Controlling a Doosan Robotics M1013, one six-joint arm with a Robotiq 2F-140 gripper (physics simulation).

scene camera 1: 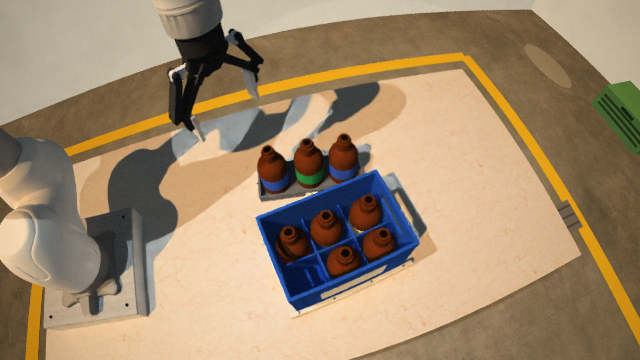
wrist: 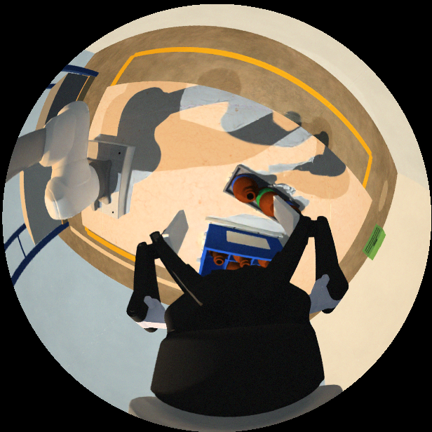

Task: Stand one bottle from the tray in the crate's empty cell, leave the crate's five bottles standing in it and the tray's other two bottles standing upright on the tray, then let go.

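Note:
Here is my gripper (scene camera 1: pixel 227 115), which I also see in the wrist view (wrist: pixel 229 211). There is a blue-banded brown bottle (scene camera 1: pixel 272 167). I see a green-banded bottle (scene camera 1: pixel 308 159) as well, and with it in the scene are another blue-banded brown bottle (scene camera 1: pixel 326 228) and yet another blue-banded brown bottle (scene camera 1: pixel 342 260).

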